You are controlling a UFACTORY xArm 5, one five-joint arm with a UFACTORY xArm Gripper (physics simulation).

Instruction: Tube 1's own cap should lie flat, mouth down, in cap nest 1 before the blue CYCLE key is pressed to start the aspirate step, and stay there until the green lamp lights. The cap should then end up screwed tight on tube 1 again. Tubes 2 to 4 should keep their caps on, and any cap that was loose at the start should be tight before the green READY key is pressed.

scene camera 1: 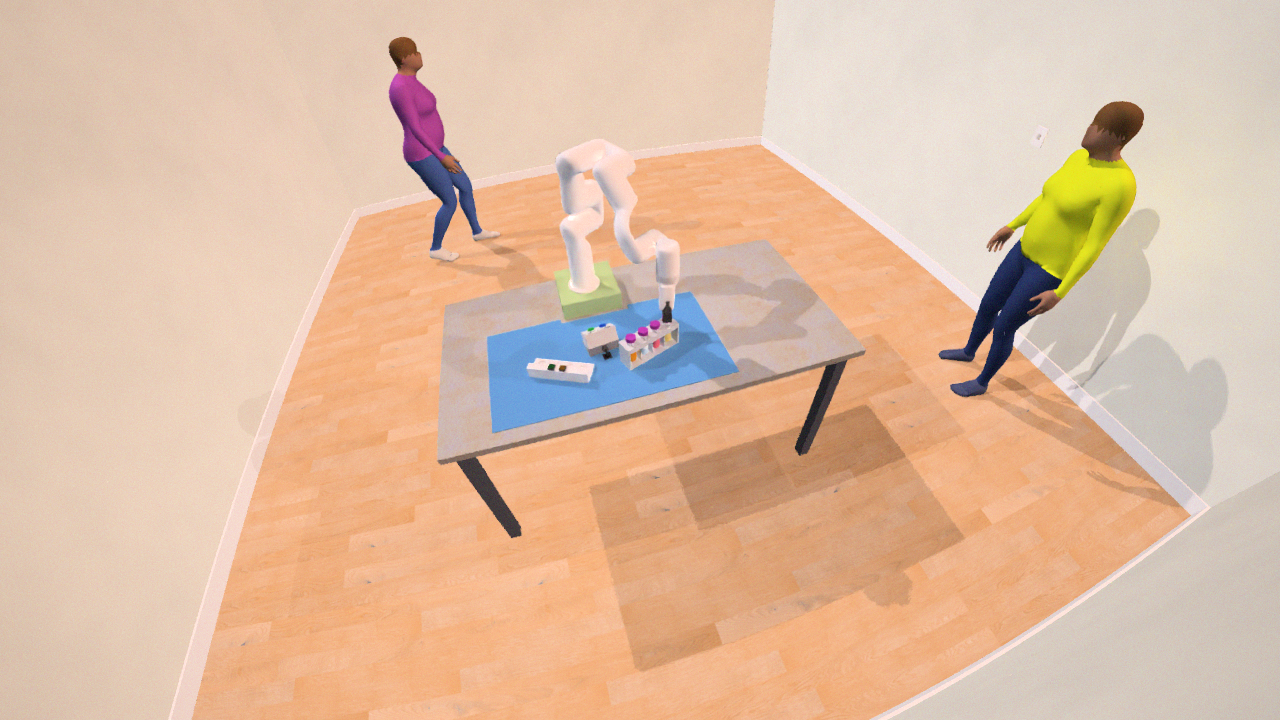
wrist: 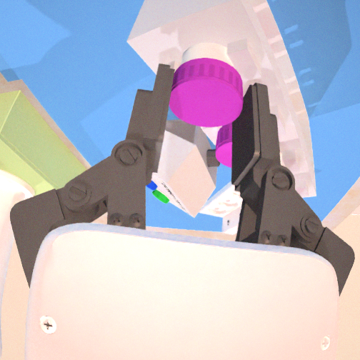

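Seen in the pictures: gripper, between the fingertips: (scene camera 1: 666, 317); arm's base, origin of its link: (scene camera 1: 584, 284).
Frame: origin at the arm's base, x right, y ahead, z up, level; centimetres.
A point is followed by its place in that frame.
My gripper (scene camera 1: 666, 321) {x -18.2, y 38.8, z 4.3 cm} (wrist: 206, 92) is shut on the magenta cap (wrist: 206, 97) of tube 1, at the rack's far right end. The cap sits upright above the white tube neck (wrist: 205, 51), between the two finger pads. The white rack (scene camera 1: 625, 355) {x 0.1, y 43.8, z -1.4 cm} (wrist: 157, 32) stands on the mat. Three other magenta caps (scene camera 1: 655, 325) {x -12.7, y 41.0, z 4.8 cm} (scene camera 1: 642, 331) {x -7.5, y 41.8, z 4.8 cm} (scene camera 1: 630, 338) {x -2.5, y 43.1, z 4.8 cm} top the other tubes; one of them (wrist: 225, 146) shows partly behind my right finger. The white key box carries a blue key (scene camera 1: 603, 325) {x 1.8, y 27.5, z 0.0 cm} (wrist: 151, 185) and a green key (scene camera 1: 590, 331) {x 7.1, y 28.0, z -0.4 cm} (wrist: 160, 196). Cap tightness cannot be seen.
A long white unit (scene camera 1: 538, 369) {x 29.1, y 35.0, z -3.0 cm} with a dark green spot (scene camera 1: 551, 367) {x 24.7, y 37.1, z -2.0 cm} and an amber spot (scene camera 1: 562, 368) {x 21.4, y 39.3, z -2.0 cm} lies left of the key box. A small black part (scene camera 1: 606, 354) {x 4.5, y 35.9, z -6.1 cm} is below the key box. The blue mat (scene camera 1: 528, 407) {x 36.5, y 46.0, z -7.3 cm} lies on the grey table (scene camera 1: 778, 268) {x -84.7, y 18.3, z -7.6 cm}. Two people stand beyond the table.
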